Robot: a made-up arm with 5 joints. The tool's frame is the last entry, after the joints.
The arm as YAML. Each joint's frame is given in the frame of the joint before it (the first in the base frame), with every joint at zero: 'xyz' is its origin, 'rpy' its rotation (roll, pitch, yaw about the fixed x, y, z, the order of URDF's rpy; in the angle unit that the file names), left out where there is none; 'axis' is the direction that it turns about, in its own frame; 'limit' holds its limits. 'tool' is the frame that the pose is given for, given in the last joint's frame.
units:
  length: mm
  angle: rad
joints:
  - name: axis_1
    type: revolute
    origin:
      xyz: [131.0, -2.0, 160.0]
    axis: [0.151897, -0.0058, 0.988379]
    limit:
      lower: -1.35
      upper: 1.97
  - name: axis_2
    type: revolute
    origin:
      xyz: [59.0, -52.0, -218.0]
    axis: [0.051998, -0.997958, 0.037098]
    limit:
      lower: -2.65
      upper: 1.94
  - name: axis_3
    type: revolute
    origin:
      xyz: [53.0, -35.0, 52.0]
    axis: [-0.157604, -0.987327, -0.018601]
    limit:
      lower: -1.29
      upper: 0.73
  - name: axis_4
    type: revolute
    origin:
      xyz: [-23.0, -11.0, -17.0]
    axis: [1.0, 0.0, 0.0]
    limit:
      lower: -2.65
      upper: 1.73
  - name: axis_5
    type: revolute
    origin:
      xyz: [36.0, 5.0, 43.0]
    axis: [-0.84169, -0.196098, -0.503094]
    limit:
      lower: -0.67
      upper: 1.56
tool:
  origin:
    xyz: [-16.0, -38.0, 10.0]
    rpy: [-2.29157, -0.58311, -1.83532]
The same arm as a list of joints. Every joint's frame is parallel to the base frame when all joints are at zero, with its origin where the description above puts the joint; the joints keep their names.
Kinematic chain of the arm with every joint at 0, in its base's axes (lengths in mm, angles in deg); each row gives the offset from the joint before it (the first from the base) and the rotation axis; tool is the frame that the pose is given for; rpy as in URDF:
axis_1: xyz 131.0 -2.0 160.0 axis 0.151897 -0.0058 0.988379
axis_2: xyz 59.0 -52.0 -218.0 axis 0.051998 -0.997958 0.037098
axis_3: xyz 53.0 -35.0 52.0 axis -0.157604 -0.987327 -0.018601
axis_4: xyz -23.0 -11.0 -17.0 axis +x
axis_5: xyz 36.0 5.0 43.0 axis -0.84169 -0.196098 -0.503094
tool: xyz -16.0 -38.0 10.0 rpy -131.30 -33.41 -105.16
Joint limits (deg, base to tool): -77.35..112.87 -151.83..111.15 -73.91..41.83 -151.83..99.12 -38.39..89.38

